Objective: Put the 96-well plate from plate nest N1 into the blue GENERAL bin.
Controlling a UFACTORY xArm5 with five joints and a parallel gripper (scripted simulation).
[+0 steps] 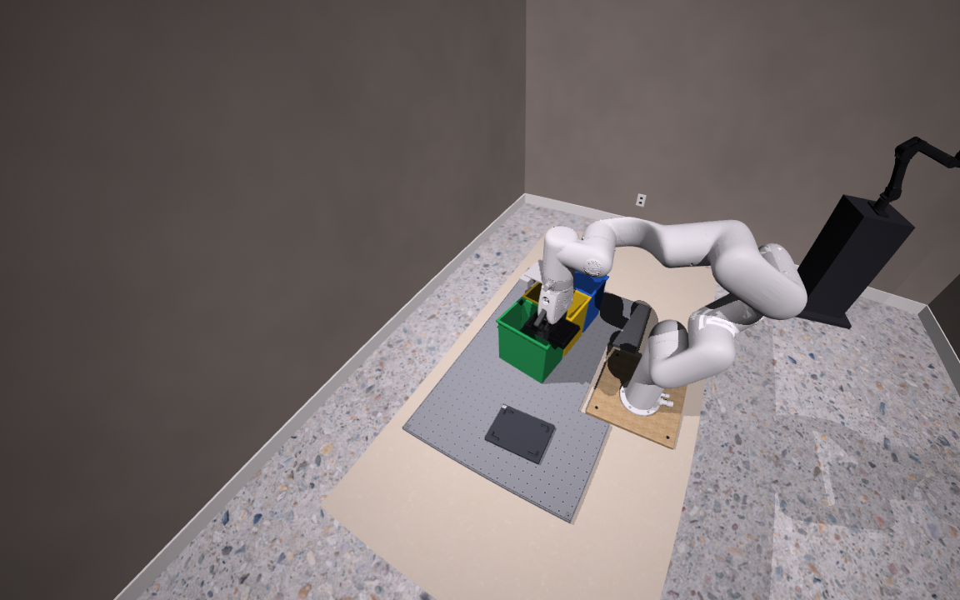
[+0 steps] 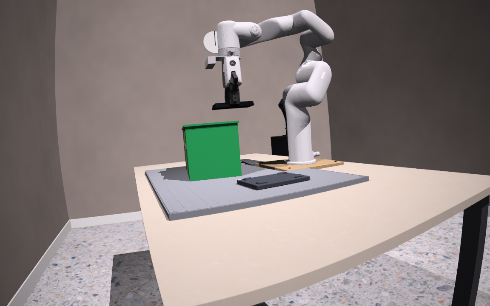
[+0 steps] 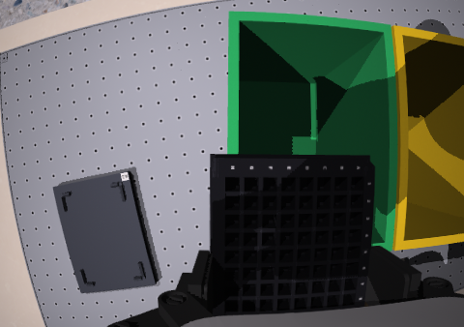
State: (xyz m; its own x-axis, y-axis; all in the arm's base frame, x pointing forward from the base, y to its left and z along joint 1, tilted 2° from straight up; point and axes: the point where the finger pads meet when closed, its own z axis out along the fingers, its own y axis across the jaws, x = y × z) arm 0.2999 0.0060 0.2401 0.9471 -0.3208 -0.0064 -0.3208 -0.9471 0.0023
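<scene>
The blue bin lies 310 mm to the right of my hand, 160 mm below it and 20 mm behind it. Round my hand: black 96-well plate: 10 mm below; then green bin: 160 mm below, 60 mm to the right, 60 mm ahead; then yellow bin: 180 mm to the right, 160 mm below, 20 mm ahead.
</scene>
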